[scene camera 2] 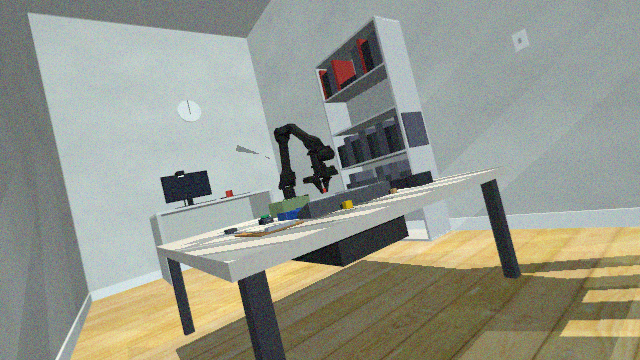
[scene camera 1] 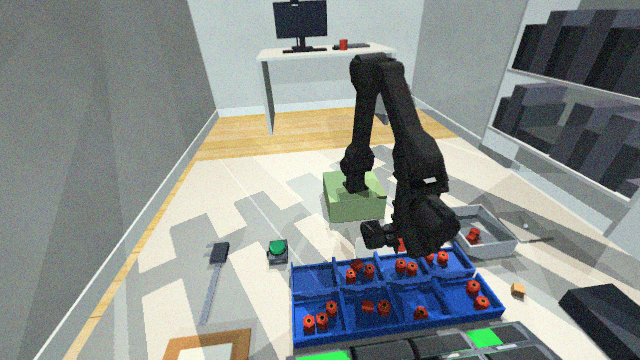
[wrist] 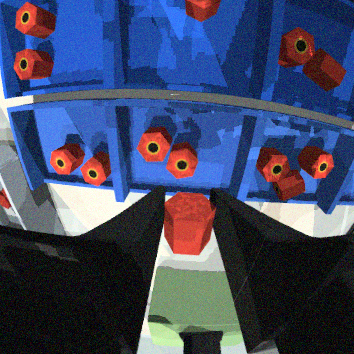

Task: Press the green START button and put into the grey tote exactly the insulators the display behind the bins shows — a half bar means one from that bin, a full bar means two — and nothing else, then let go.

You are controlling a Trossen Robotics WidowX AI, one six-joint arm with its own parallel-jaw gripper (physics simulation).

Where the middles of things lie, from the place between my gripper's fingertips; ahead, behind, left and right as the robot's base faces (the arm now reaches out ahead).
Now: hand 200 mm short of the display strip [scene camera 2: 319, 207], 90 mm to the left of it and 40 mm above it. The rest, counted from my hand: grey tote [scene camera 1: 498, 241] 250 mm to the left, 40 mm below, 30 mm behind.
